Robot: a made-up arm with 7 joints.
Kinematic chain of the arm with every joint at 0, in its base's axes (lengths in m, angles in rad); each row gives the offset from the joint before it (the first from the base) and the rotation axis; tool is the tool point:
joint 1: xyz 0 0 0.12 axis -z
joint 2: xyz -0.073 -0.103 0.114 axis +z
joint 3: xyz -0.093 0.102 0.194 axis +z
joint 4: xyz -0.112 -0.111 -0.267 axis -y
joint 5: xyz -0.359 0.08 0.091 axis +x
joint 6: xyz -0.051 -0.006 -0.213 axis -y
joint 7: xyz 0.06 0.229 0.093 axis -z
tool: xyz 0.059 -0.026 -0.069
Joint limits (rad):
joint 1: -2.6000..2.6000
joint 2: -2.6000..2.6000
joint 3: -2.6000..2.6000
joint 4: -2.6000..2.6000
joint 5: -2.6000..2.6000
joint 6: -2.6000..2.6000
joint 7: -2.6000..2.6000
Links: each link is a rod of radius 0.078 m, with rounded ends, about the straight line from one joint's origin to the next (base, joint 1, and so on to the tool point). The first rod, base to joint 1, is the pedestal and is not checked.
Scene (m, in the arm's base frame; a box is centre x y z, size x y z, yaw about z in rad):
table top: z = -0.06
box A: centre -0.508 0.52 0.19 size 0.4 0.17 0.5 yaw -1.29
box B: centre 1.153 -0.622 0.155 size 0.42 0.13 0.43 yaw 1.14
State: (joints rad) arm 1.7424 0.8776 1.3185 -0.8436 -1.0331 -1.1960 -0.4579
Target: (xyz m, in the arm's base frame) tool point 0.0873 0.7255 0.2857
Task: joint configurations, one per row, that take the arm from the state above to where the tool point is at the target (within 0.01 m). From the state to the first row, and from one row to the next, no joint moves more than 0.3 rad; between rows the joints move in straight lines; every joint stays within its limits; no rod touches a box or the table.
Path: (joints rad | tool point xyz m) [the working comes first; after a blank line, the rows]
Joints at the target: 2.4447 0.3384 0.5912 -0.9746 -0.5513 -1.3719 -0.5577
Straight joint move there: touches box A.

1: 1.8853 1.0200 1.3483 -1.1259 -1.0447 -1.0481 -0.6182 | -0.4131 -0.1497 0.3416
2: 2.0283 1.1625 1.3781 -1.4083 -1.0563 -0.9003 -0.7786 | -0.3340 -0.1045 0.4301
3: 2.1712 1.3049 1.4079 -1.6906 -1.0679 -0.7524 -0.9389 | -0.2394 -0.0463 0.4995
4: 2.3141 1.4474 1.4377 -1.9729 -1.0794 -0.6046 -1.0992 | -0.1341 0.0230 0.5451
5: 2.4571 1.5898 1.4675 -2.2553 -1.0910 -0.4567 -1.2595 | -0.0232 0.1004 0.5626
6: 2.6000 1.7323 1.4973 -2.5376 -1.1026 -0.3089 -1.4199 | 0.0869 0.1812 0.5487
7: 2.5741 1.5000 1.3463 -2.2771 -1.0107 -0.4861 -1.2762 | -0.0347 0.1396 0.5688
8: 2.5482 1.2676 1.1952 -2.0166 -0.9188 -0.6632 -1.1325 | -0.1613 0.1870 0.5604
9: 2.5223 1.0353 1.0442 -1.7561 -0.8270 -0.8404 -0.9888 | -0.2398 0.3149 0.5250
10: 2.4965 0.8030 0.8932 -1.4956 -0.7351 -1.0176 -0.8451 | -0.2288 0.4855 0.4648
11: 2.4706 0.5707 0.7422 -1.2351 -0.6432 -1.1947 -0.7014 | -0.1133 0.6419 0.3834
12: 2.4447 0.3384 0.5912 -0.9746 -0.5513 -1.3719 -0.5577 | 0.0873 0.7255 0.2857

